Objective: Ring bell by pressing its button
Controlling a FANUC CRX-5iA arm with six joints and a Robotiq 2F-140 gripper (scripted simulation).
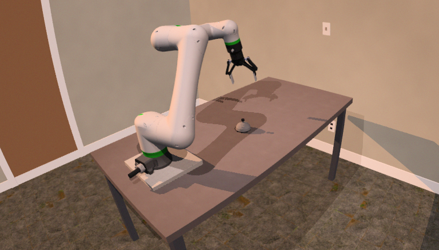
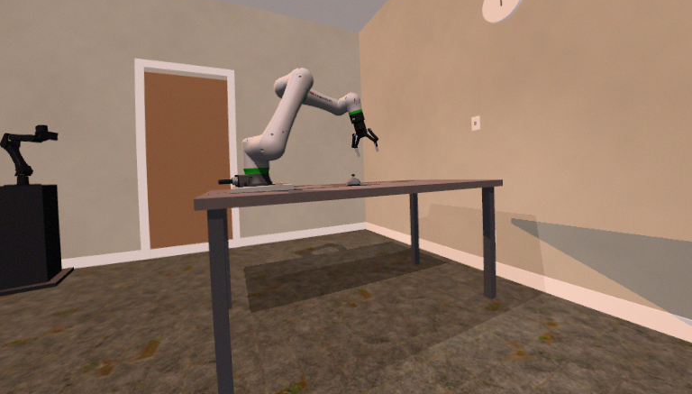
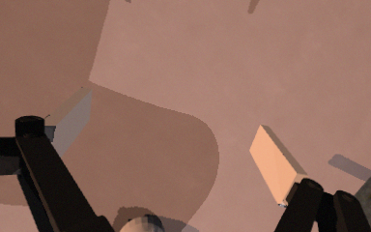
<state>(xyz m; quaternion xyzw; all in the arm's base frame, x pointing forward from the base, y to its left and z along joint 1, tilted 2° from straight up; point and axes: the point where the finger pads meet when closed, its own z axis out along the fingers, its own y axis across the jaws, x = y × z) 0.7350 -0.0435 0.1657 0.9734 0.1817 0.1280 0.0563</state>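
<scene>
Right now the bell button is 230 mm behind my hand, 150 mm below it and 120 mm to the right of it. The rest, counted from my hand: grey dome bell: 230 mm behind, 170 mm below, 120 mm to the right.
</scene>
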